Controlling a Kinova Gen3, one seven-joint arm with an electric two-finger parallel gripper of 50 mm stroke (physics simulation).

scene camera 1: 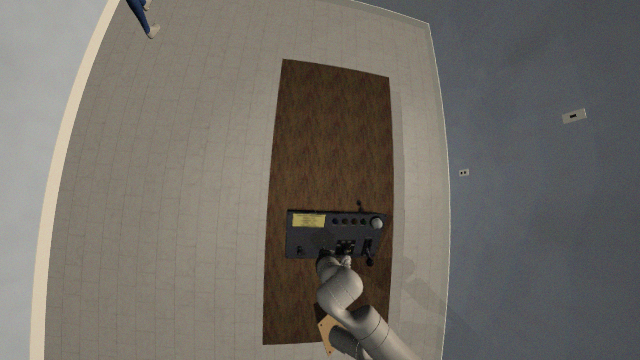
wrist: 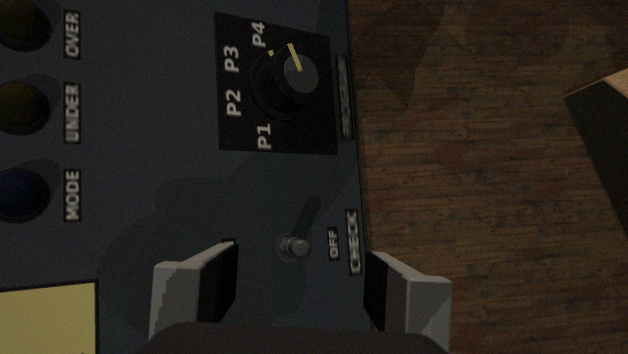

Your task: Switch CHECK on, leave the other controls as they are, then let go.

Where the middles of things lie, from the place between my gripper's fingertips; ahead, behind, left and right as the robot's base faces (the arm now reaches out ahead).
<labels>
My gripper is now 70 mm short of the dark control panel (scene camera 1: 311,230), 70 mm to the left of it and 140 mm above it.
</labels>
